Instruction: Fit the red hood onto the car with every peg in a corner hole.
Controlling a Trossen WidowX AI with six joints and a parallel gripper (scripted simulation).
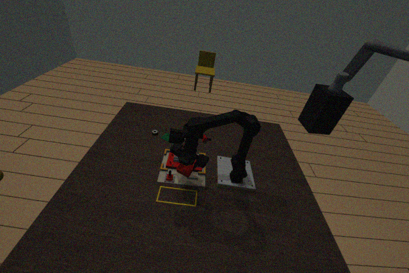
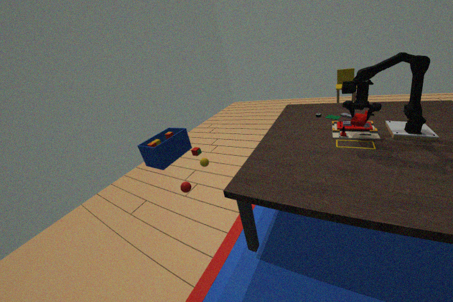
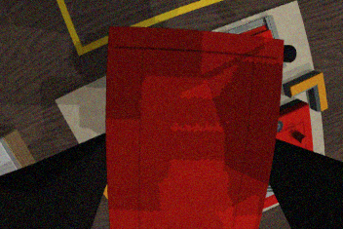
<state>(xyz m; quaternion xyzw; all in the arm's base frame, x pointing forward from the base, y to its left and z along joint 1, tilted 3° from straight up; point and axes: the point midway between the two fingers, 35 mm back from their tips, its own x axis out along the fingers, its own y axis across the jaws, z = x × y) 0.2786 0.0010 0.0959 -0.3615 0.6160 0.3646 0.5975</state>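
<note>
My gripper tip is now 90 mm to the left of the grey jig plate, 90 mm above it and 20 mm short of it. Round my gripper tip: grey piece: 320 mm to the right, 90 mm below, 20 mm ahead; then red hood: 10 mm above; then green plate: 320 mm to the right, 120 mm ahead, 100 mm below.
</note>
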